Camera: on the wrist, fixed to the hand. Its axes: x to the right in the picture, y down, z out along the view.
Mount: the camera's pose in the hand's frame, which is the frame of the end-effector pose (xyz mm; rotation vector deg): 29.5 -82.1 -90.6 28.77 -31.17 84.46
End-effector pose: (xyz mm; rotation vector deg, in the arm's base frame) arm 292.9 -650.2 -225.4 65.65 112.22 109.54
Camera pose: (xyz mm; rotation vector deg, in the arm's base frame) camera 185.1 -692.5 -274.4 -132.69 -48.37 -38.64
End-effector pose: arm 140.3 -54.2 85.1 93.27 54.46 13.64
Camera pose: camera 66.8 31.3 29.4 138.11 -46.20 29.51
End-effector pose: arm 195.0 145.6 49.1 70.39 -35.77 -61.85
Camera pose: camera 259.3 160.4 -58.0 28.99 -108.16 4.05
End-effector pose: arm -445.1 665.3 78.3 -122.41 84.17 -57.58
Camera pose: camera -450.6 679.7 203.1 -28.36 94.48 -7.37
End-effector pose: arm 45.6 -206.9 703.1 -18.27 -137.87 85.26
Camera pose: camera 47.9 -157.8 818.9 66.98 59.62 -95.02
